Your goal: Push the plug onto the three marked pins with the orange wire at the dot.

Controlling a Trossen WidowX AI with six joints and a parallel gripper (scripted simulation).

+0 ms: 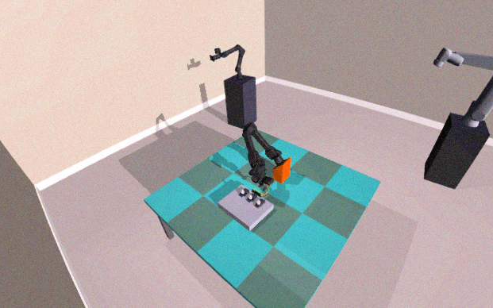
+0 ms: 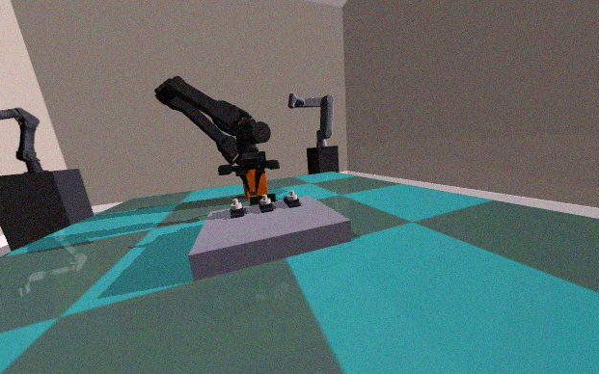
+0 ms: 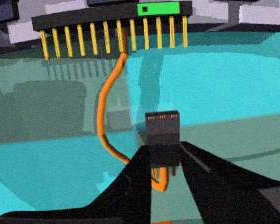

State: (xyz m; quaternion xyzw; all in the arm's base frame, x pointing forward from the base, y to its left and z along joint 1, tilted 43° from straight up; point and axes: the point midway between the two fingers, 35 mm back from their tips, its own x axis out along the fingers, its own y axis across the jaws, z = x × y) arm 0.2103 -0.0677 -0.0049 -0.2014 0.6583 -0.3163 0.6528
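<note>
The green band lies 80 mm ahead of my gripper tip and 10 mm to the right of it. Also, from my gripper tip: grey printed holder 240 mm ahead, 40 mm below, 10 mm to the right.
</note>
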